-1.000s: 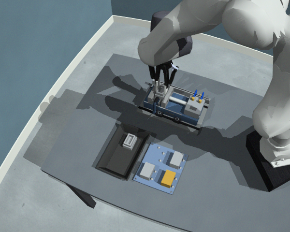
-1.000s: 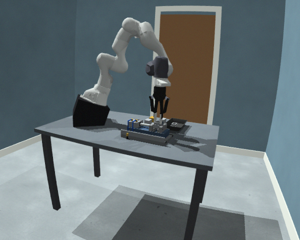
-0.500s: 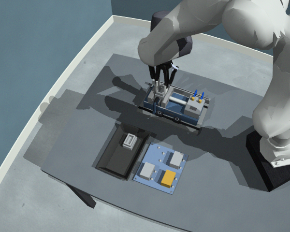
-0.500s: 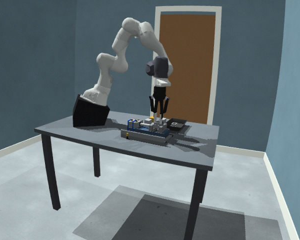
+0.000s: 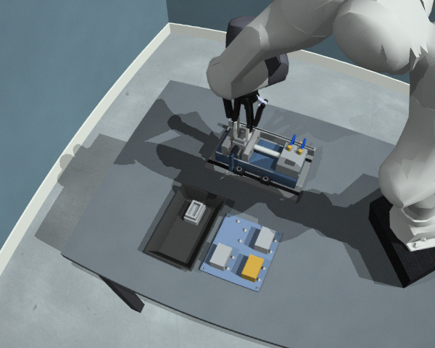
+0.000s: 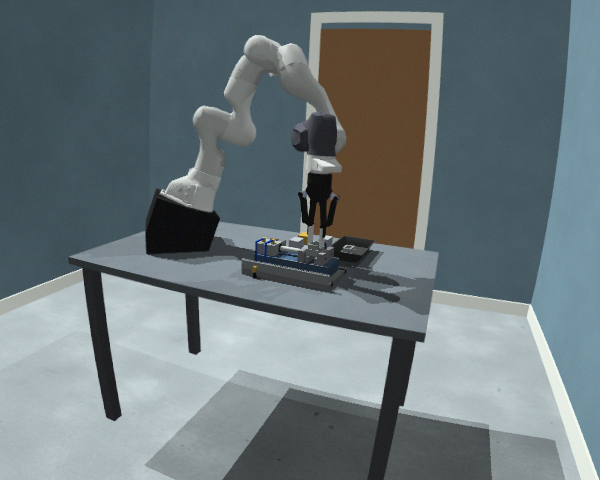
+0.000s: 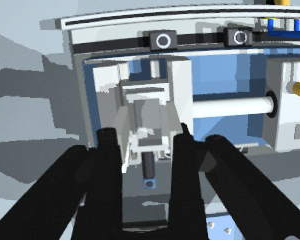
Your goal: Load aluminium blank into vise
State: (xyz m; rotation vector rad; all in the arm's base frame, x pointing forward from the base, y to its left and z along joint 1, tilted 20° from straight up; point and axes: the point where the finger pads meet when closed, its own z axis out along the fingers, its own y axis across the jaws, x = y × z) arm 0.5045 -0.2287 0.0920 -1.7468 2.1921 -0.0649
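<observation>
My gripper is now 60 mm above the moving jaw, 30 mm past it and 10 mm to the right of it. The rest, counted from my hand: vise: 100 mm below, 60 mm behind, 20 mm to the left; then fixed jaw: 60 mm below, 30 mm ahead; then vise hose block: 160 mm behind, 60 mm below, 30 mm to the left.
</observation>
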